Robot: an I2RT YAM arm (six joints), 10 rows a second.
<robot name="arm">
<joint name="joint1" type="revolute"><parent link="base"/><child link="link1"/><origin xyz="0.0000 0.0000 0.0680" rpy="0.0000 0.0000 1.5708"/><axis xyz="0 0 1"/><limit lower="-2.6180" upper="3.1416"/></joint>
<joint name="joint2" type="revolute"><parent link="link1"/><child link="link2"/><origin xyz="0.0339 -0.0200 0.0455" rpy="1.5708 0.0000 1.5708"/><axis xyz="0 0 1"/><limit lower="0.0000" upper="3.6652"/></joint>
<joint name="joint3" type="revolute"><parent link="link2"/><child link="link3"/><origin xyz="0.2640 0.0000 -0.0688" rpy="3.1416 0.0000 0.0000"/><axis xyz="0 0 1"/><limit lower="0.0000" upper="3.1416"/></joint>
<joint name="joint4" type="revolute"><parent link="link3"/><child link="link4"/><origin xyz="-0.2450 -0.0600 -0.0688" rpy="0.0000 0.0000 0.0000"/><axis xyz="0 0 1"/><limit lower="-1.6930" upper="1.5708"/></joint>
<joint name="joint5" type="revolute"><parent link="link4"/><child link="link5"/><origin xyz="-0.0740 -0.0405 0.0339" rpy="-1.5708 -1.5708 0.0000"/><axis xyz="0 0 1"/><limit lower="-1.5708" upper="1.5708"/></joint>
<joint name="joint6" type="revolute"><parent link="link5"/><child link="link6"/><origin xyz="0.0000 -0.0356 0.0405" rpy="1.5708 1.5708 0.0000"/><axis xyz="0 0 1"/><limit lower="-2.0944" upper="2.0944"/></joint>
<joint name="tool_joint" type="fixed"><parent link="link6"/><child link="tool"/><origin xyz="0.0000 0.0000 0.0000" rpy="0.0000 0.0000 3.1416"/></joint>
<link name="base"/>
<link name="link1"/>
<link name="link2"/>
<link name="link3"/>
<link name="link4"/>
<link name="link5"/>
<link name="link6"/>
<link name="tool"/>
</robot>
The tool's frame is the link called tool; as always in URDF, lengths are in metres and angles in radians.
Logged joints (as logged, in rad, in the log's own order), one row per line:
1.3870, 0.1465, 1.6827, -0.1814, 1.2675, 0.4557
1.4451, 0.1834, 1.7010, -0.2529, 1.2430, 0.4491
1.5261, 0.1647, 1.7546, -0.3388, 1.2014, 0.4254
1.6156, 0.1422, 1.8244, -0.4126, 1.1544, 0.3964
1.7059, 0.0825, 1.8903, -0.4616, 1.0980, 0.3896
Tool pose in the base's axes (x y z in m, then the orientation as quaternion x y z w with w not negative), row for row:
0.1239, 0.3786, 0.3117, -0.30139, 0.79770, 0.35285, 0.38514
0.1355, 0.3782, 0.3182, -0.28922, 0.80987, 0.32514, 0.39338
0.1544, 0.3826, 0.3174, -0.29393, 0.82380, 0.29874, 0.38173
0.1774, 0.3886, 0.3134, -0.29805, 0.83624, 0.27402, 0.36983
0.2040, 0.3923, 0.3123, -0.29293, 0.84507, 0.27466, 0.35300
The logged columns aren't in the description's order. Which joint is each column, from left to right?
Columns, left to right: joint3, joint5, joint2, joint4, joint1, joint6.
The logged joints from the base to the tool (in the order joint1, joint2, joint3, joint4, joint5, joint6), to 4 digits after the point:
1.2675, 1.6827, 1.3870, -0.1814, 0.1465, 0.4557
1.2430, 1.7010, 1.4451, -0.2529, 0.1834, 0.4491
1.2014, 1.7546, 1.5261, -0.3388, 0.1647, 0.4254
1.1544, 1.8244, 1.6156, -0.4126, 0.1422, 0.3964
1.0980, 1.8903, 1.7059, -0.4616, 0.0825, 0.3896

